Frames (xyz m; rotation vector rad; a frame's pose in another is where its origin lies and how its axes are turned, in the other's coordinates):
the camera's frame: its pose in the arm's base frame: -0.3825 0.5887 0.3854 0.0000 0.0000 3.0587
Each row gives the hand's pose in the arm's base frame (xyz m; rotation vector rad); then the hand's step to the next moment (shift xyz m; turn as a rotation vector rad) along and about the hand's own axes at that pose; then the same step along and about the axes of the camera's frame.
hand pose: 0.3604 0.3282 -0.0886 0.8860 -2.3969 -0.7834
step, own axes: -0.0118 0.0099 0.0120 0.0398 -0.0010 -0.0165
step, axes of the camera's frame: 0.0048 -0.0183 -0.0050 0.0142 0.0353 0.0202
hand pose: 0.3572 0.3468 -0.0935 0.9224 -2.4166 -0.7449
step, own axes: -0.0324 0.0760 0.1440 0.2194 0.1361 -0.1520
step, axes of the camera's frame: 0.1049 -0.1090 -0.0683 0.1149 0.1278 0.2454
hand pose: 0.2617 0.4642 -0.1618 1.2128 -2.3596 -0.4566
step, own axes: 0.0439 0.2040 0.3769 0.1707 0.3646 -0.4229
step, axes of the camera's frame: 0.3669 -0.0806 -0.2109 0.1140 -0.0172 0.5724
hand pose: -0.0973 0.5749 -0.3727 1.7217 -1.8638 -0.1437
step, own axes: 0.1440 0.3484 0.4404 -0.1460 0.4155 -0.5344
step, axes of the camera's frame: 0.4966 0.2579 -0.1516 0.1366 -0.3560 0.5780
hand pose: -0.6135 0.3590 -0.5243 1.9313 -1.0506 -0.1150
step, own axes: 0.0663 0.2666 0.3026 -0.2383 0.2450 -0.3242
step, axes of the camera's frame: 0.2363 0.3307 0.0430 0.1819 -0.3157 0.2986
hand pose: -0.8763 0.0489 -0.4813 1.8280 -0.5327 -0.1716
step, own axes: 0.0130 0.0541 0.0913 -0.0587 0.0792 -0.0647
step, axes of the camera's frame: 0.0294 0.1002 0.0229 0.0542 -0.0594 0.0863
